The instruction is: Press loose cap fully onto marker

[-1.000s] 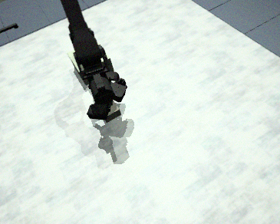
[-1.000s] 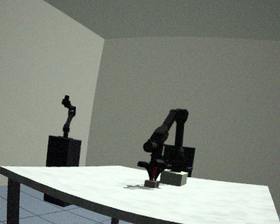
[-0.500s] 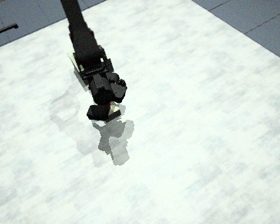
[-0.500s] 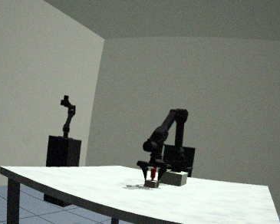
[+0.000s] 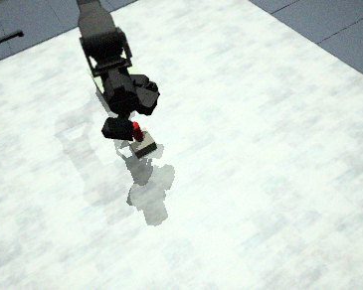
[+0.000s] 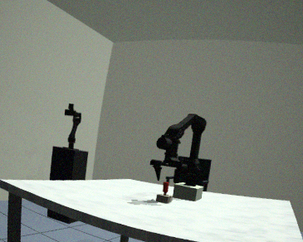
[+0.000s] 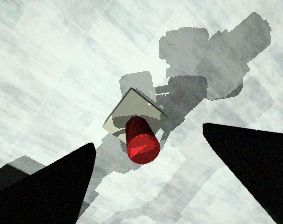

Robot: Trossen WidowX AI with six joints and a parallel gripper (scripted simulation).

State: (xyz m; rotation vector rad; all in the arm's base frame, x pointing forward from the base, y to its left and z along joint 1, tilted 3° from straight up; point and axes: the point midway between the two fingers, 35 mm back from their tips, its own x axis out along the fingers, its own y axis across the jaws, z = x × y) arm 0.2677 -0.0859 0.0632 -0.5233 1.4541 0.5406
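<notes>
Right now my gripper tip is 1 cm past the red cap and 3 cm above it. From my gripper tip the other things lie so: holder block (1 cm behind, 9 cm below); red marker (1 cm behind, 4 cm below).
</notes>
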